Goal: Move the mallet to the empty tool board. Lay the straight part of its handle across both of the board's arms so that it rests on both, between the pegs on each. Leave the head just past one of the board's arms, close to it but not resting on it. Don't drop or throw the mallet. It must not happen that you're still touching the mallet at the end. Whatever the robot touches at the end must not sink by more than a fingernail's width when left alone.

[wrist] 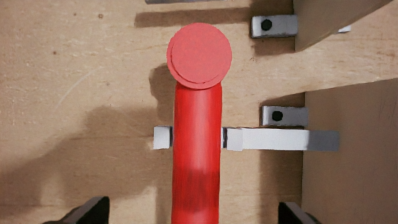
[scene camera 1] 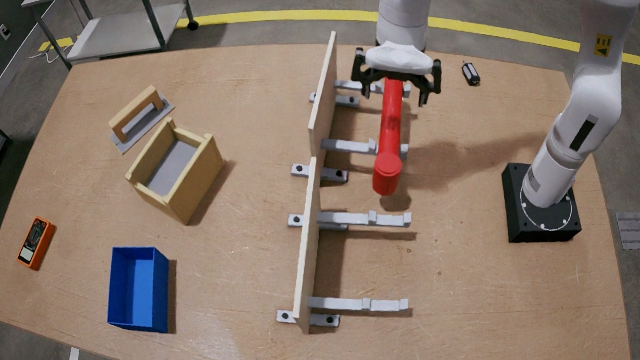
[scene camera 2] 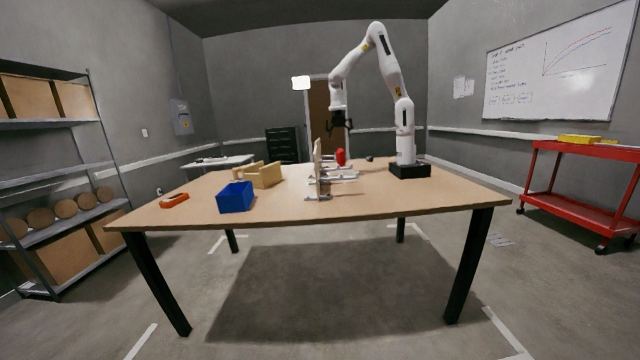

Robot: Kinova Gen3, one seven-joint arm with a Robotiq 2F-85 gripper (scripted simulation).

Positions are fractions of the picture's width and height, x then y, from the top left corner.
Scene:
A wooden box shows in scene camera 1 (0.25, 0.47) and in scene camera 2 (0.41, 0.49); in the wrist view it is out of frame.

